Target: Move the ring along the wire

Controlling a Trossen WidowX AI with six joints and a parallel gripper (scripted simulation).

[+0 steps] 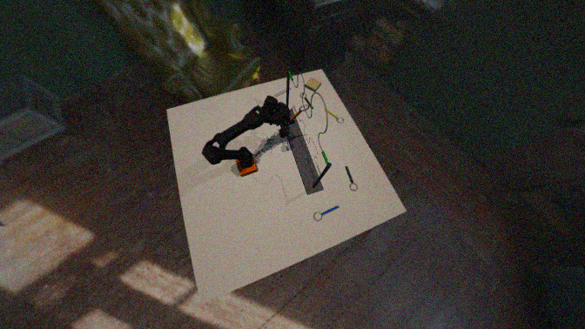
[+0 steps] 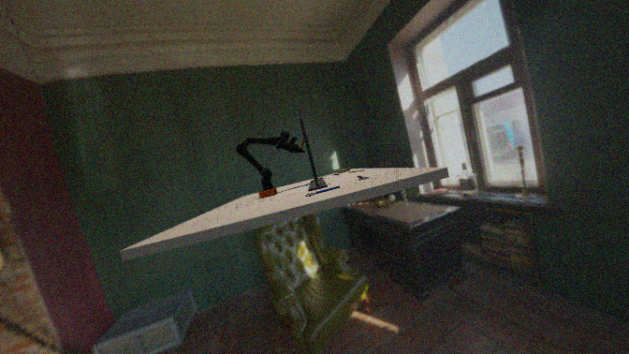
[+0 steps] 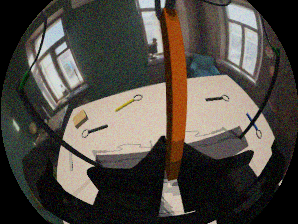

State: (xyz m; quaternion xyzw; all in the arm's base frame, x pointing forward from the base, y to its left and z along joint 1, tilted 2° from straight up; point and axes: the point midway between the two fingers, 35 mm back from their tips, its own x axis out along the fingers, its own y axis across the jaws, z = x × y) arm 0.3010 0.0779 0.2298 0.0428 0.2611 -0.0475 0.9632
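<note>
Right now my gripper tip is 20 mm short of the ring with orange handle, 10 mm to the left of it and 90 mm below it. From my gripper tip the other things lie so: yellow-handled ring 390 mm ahead, 120 mm to the left, 260 mm below; then blue-handled ring 40 mm ahead, 510 mm to the right, 260 mm below; then black-handled ring 290 mm ahead, 370 mm to the right, 260 mm below.
</note>
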